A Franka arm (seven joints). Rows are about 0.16 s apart.
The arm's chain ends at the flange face. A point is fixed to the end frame.
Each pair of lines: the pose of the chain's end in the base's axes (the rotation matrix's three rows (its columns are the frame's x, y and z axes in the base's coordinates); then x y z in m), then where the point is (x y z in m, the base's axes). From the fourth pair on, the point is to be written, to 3 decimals.
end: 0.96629 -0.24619 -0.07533; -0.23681 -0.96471 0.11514; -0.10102 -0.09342 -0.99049; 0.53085 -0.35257 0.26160
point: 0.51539 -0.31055 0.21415
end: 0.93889 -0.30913 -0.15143; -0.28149 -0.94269 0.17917; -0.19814 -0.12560 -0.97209; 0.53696 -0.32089 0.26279
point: 0.52005 -0.27529 0.21931
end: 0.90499 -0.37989 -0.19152; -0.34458 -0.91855 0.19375; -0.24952 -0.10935 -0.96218; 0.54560 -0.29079 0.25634
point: 0.52953 -0.24393 0.21389
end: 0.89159 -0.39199 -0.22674; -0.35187 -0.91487 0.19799; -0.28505 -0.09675 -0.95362; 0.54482 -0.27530 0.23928
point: 0.528 -0.228 0.198
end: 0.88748 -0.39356 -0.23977; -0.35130 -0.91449 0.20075; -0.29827 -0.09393 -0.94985; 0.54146 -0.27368 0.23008
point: 0.524 -0.226 0.189
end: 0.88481 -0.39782 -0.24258; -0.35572 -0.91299 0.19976; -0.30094 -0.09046 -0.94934; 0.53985 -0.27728 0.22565
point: 0.522 -0.230 0.184
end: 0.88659 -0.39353 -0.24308; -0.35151 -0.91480 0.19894; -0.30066 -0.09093 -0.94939; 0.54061 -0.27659 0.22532
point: 0.523 -0.229 0.184
